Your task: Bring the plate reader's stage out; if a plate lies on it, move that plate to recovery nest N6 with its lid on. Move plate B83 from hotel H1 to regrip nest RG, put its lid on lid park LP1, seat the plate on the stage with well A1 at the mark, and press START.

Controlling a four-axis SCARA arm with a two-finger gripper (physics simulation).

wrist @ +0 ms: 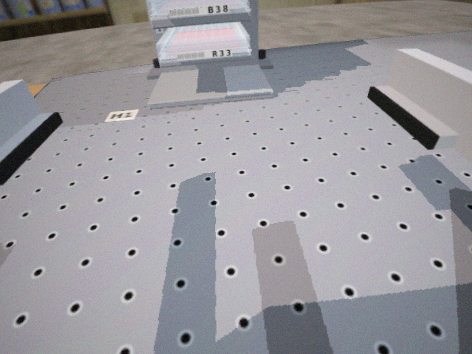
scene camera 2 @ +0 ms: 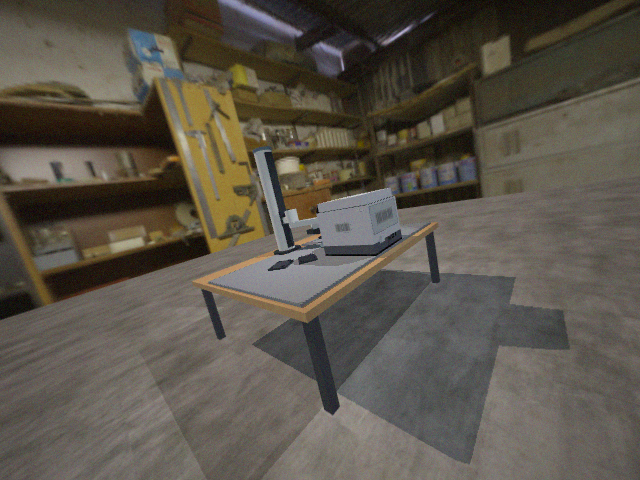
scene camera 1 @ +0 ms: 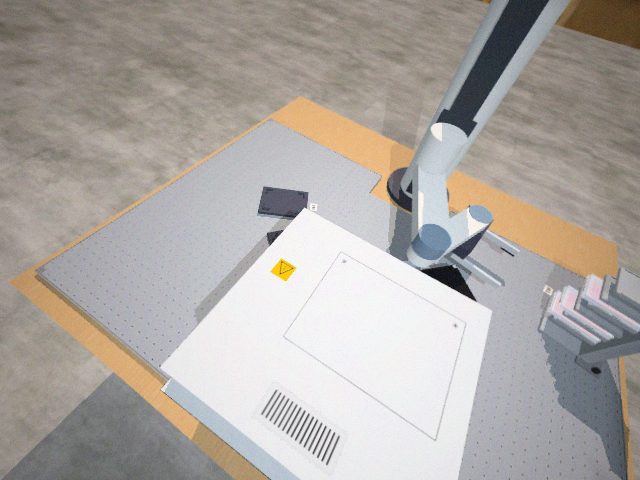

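Pixels of known places: gripper, fingertip midpoint: (wrist: 212, 84) (scene camera 1: 508, 268); arm's base, link origin: (scene camera 2: 287, 250).
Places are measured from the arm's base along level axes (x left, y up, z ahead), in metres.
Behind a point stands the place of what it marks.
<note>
My gripper (scene camera 1: 510, 267) {x 0.355, y 0.091, z 0.244 m} (wrist: 212, 84) {x 0.355, y 0.091, z 0.244 m} is open and empty, low over the perforated deck, its fingers pointing toward the hotel. The hotel (wrist: 254, 35) {x 0.614, y 0.059, z 0.341 m} stands ahead, behind the H1 tag (scene camera 1: 547, 290) {x 0.521, y 0.013, z 0.165 m} (wrist: 121, 115) {x 0.524, y 0.013, z 0.162 m}. Plate R33 (wrist: 202, 37) {x 0.510, y 0.082, z 0.259 m} lies in its lowest visible slot and plate B38 (wrist: 200, 10) {x 0.497, y 0.106, z 0.259 m} in the slot above; higher slots are cut off. No B83 label shows. The white plate reader (scene camera 1: 232, 330) {x -0.104, y 0.359, z 0.893 m} (scene camera 2: 343, 222) {x -0.149, y 0.223, z 0.822 m} stands beside the arm. A black part (scene camera 1: 450, 280) {x 0.220, y 0.073, z 0.381 m} shows at its arm-side edge; whether this is the stage is unclear. START is not identifiable.
A dark nest (scene camera 1: 283, 201) {x -0.370, y 0.025, z 0.405 m} (scene camera 2: 280, 265) {x -0.391, y 0.024, z 0.425 m} lies beyond the reader's corner, beside a small tag (scene camera 1: 313, 207) {x -0.277, y 0.013, z 0.352 m}. A second dark nest (scene camera 1: 273, 237) {x -0.300, y 0.031, z 0.552 m} (scene camera 2: 307, 258) {x -0.241, y 0.023, z 0.531 m} is partly hidden by the reader in scene camera 1. The arm's column (scene camera 1: 496, 62) {x 0.009, y 0.503, z 0.077 m} (scene camera 2: 273, 201) {x -0.054, y 0.453, z 0.052 m} rises at the table's edge.
</note>
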